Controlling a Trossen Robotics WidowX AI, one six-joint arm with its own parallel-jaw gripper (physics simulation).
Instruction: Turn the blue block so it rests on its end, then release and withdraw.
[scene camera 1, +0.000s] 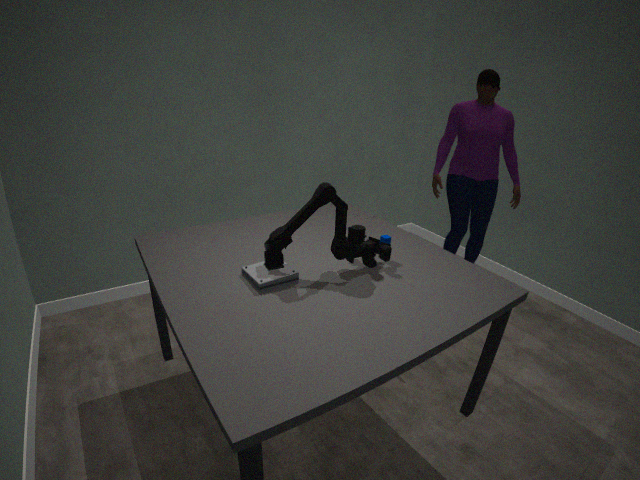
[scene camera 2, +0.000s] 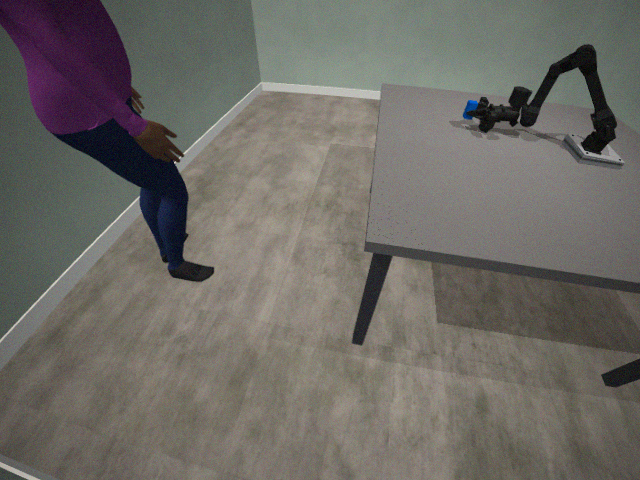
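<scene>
The blue block is held at the far end of the horizontal wrist, low over the table. In the scene camera 2 view it looks close to upright, with a slight tilt. In the scene camera 1 view its top shows above the dark fingers, which hide its lower part. My gripper points level, away from the arm's base, and is shut on the blue block. Whether the block's lower end touches the table cannot be told from these views.
The grey table bears the arm's pale base plate. A person in a purple top stands on the floor beyond the table's edge. Shadows lie under the arm.
</scene>
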